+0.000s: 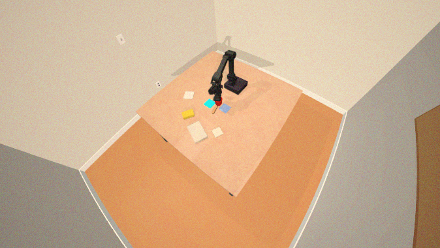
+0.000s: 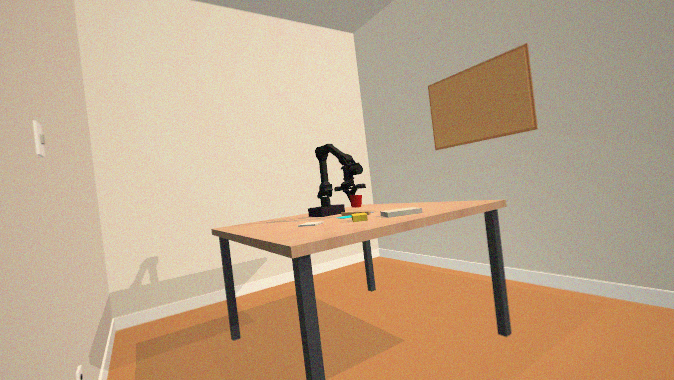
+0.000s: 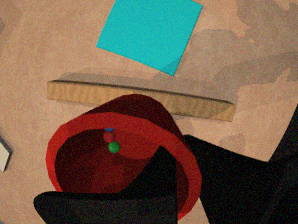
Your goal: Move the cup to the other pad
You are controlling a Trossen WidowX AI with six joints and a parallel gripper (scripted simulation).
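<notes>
Now: the cyan pad 40 mm ahead of my gripper tip, 90 mm to the right of it and 90 mm below it. From my gripper tip the other things lie so: red cup: 30 mm ahead, 10 mm to the left; small white tile: 280 mm ahead, 150 mm to the left, 80 mm below; wooden stick: 30 mm ahead, 10 mm to the right, 80 mm below.
</notes>
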